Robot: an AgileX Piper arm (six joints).
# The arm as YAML. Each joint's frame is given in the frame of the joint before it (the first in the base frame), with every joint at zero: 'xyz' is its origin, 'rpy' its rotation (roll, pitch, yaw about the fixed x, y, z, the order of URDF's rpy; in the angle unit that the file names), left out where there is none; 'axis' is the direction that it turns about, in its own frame. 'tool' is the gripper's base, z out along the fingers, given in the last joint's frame.
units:
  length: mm
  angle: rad
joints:
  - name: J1
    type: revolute
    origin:
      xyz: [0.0, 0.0, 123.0]
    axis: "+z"
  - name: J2
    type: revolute
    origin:
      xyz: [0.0, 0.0, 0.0]
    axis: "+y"
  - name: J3
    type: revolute
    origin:
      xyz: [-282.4, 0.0, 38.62]
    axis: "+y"
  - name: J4
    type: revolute
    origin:
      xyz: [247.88, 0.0, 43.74]
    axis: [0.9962, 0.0, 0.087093]
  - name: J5
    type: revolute
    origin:
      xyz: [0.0, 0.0, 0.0]
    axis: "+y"
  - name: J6
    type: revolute
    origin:
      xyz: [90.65, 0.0, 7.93]
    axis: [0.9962, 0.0, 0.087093]
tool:
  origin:
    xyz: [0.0, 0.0, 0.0]
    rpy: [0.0, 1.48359, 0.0]
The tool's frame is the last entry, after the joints.
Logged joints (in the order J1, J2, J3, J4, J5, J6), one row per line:
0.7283 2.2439 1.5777 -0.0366 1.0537 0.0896
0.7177 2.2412 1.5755 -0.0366 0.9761 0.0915
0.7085 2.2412 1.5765 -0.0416 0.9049 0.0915
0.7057 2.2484 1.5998 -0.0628 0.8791 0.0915
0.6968 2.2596 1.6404 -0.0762 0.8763 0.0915
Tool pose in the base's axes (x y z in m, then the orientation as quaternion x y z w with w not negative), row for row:
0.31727 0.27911 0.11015 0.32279 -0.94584 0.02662 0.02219
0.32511 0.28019 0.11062 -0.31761 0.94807 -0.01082 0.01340
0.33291 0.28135 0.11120 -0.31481 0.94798 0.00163 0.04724
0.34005 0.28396 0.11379 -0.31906 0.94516 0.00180 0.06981
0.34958 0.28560 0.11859 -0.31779 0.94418 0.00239 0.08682
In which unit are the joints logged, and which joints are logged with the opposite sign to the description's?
The joints are logged in radians. Opposite sign: J3.
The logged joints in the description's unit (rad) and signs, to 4 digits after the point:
0.7283 2.2439 -1.5777 -0.0366 1.0537 0.0896
0.7177 2.2412 -1.5755 -0.0366 0.9761 0.0915
0.7085 2.2412 -1.5765 -0.0416 0.9049 0.0915
0.7057 2.2484 -1.5998 -0.0628 0.8791 0.0915
0.6968 2.2596 -1.6404 -0.0762 0.8763 0.0915

